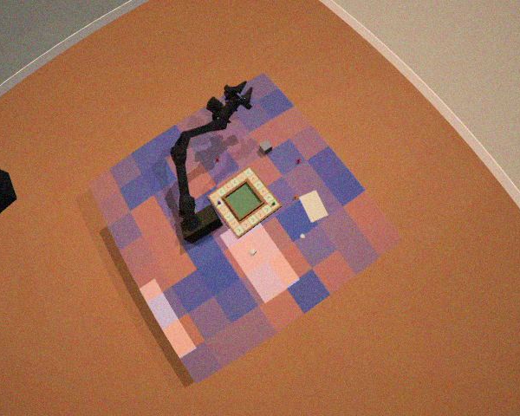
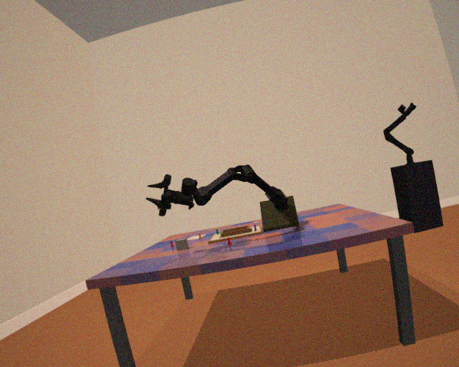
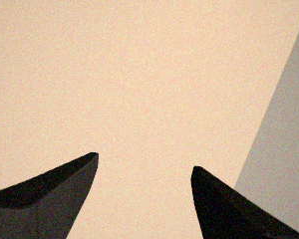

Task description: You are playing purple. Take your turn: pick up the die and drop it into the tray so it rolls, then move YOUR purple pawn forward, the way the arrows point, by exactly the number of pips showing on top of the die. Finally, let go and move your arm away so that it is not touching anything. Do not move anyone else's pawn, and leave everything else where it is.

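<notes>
Now: the white die 620 mm to the right of my gripper tip, 460 mm behind it and 300 mm below it. Also, from my gripper tip: grey cube (290 mm below, 210 mm to the right, 70 mm behind); green tray (380 mm to the right, 340 mm behind, 310 mm below); green pawn (490 mm to the right, 290 mm below, 230 mm behind).
</notes>
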